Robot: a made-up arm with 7 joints. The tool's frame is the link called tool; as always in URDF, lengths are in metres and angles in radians.
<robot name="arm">
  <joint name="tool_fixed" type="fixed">
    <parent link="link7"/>
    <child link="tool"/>
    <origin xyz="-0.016 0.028 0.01" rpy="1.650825 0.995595 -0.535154"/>
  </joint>
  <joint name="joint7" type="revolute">
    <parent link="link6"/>
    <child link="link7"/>
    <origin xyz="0.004 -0.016 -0.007" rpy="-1.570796 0 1.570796"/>
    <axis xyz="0 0 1"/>
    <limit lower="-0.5" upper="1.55"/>
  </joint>
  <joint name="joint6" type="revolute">
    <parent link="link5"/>
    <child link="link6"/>
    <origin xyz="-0.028 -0.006 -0.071" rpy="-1.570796 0 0"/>
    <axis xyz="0 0 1"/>
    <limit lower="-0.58" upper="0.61"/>
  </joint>
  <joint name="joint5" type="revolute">
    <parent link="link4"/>
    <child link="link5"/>
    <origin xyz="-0.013 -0.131 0.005" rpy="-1.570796 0 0"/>
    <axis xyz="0 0 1"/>
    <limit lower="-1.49" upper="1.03"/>
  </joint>
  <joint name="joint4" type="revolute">
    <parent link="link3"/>
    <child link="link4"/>
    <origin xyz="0.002 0.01 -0.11" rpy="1.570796 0 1.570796"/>
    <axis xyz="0 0 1"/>
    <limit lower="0" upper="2.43"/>
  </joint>
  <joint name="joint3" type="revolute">
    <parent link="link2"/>
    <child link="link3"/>
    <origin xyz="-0.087 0.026 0.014" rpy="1.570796 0 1.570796"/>
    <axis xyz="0 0 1"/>
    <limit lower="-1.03" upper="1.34"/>
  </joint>
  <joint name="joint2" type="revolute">
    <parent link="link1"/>
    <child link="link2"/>
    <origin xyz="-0.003 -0.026 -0.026" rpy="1.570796 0 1.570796"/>
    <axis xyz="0 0 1"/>
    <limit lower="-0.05" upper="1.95"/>
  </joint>
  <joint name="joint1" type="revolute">
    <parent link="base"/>
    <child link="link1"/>
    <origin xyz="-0.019 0.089 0.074" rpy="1.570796 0 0"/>
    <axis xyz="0 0 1"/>
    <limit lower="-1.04" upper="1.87"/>
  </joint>
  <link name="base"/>
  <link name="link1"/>
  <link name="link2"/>
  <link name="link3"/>
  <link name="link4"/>
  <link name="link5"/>
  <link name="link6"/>
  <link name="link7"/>
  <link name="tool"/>
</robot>
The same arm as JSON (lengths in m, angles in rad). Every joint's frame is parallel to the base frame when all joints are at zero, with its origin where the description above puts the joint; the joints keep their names.
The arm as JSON. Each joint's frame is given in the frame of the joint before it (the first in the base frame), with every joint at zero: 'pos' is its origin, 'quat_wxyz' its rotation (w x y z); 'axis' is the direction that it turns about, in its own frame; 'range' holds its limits. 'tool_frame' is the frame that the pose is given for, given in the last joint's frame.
{
  "length_unit": "m",
  "angle_unit": "rad",
  "joints": [
    {
      "joint": "joint1",
      "pos": [
        -0.019,
        0.089,
        0.074
      ],
      "quat_wxyz": [
        1.0,
        0.0,
        0.0,
        0.0
      ],
      "axis": "-y",
      "range": [
        -1.04,
        1.87
      ]
    },
    {
      "joint": "joint2",
      "pos": [
        -0.003,
        0.026,
        -0.026
      ],
      "quat_wxyz": [
        1.0,
        0.0,
        0.0,
        0.0
      ],
      "axis": "+x",
      "range": [
        -0.05,
        1.95
      ]
    },
    {
      "joint": "joint3",
      "pos": [
        0.014,
        -0.026,
        -0.087
      ],
      "quat_wxyz": [
        1.0,
        0.0,
        0.0,
        0.0
      ],
      "axis": "+z",
      "range": [
        -1.03,
        1.34
      ]
    },
    {
      "joint": "joint4",
      "pos": [
        0.01,
        -0.002,
        -0.11
      ],
      "quat_wxyz": [
        1.0,
        0.0,
        0.0,
        0.0
      ],
      "axis": "-y",
      "range": [
        0.0,
        2.43
      ]
    },
    {
      "joint": "joint5",
      "pos": [
        -0.013,
        -0.005,
        -0.131
      ],
      "quat_wxyz": [
        1.0,
        0.0,
        0.0,
        0.0
      ],
      "axis": "+z",
      "range": [
        -1.49,
        1.03
      ]
    },
    {
      "joint": "joint6",
      "pos": [
        -0.028,
        -0.006,
        -0.071
      ],
      "quat_wxyz": [
        1.0,
        0.0,
        0.0,
        0.0
      ],
      "axis": "+y",
      "range": [
        -0.58,
        0.61
      ]
    },
    {
      "joint": "joint7",
      "pos": [
        0.004,
        -0.007,
        0.016
      ],
      "quat_wxyz": [
        1.0,
        0.0,
        0.0,
        0.0
      ],
      "axis": "-x",
      "range": [
        -0.5,
        1.55
      ]
    }
  ],
  "tool_frame": {
    "pos": [
      -0.01,
      -0.028,
      0.016
    ],
    "quat_wxyz": [
      0.851533,
      -0.440946,
      0.150152,
      0.240651
    ]
  }
}

